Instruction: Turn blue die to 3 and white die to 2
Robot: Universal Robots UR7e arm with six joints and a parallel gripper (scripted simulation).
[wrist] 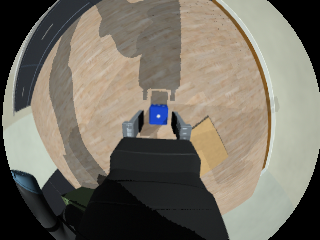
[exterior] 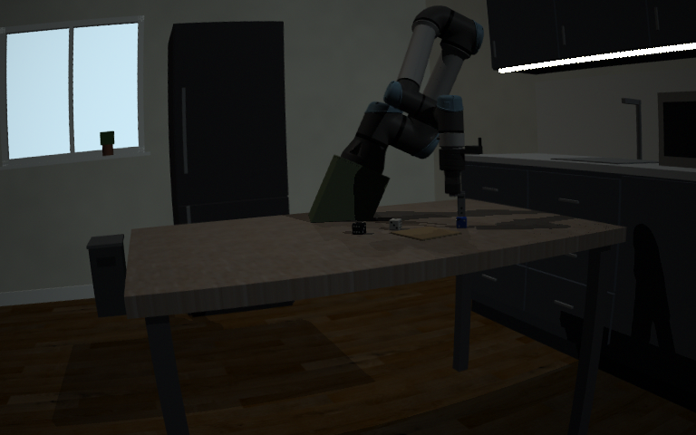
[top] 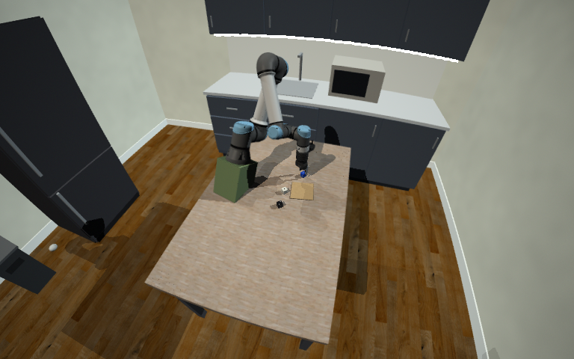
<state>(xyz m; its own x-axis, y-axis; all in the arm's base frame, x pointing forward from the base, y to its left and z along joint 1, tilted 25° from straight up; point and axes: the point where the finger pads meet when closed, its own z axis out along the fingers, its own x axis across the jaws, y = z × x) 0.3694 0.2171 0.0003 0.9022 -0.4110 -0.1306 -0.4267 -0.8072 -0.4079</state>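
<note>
My gripper is now 40 mm above the blue die. From my hand the other things lie so: black die 300 mm to the right, 40 mm below, 40 mm behind; then white die 190 mm to the right, 60 mm behind, 40 mm below; then tan mat 130 mm to the right, 50 mm below, 40 mm ahead.
</note>
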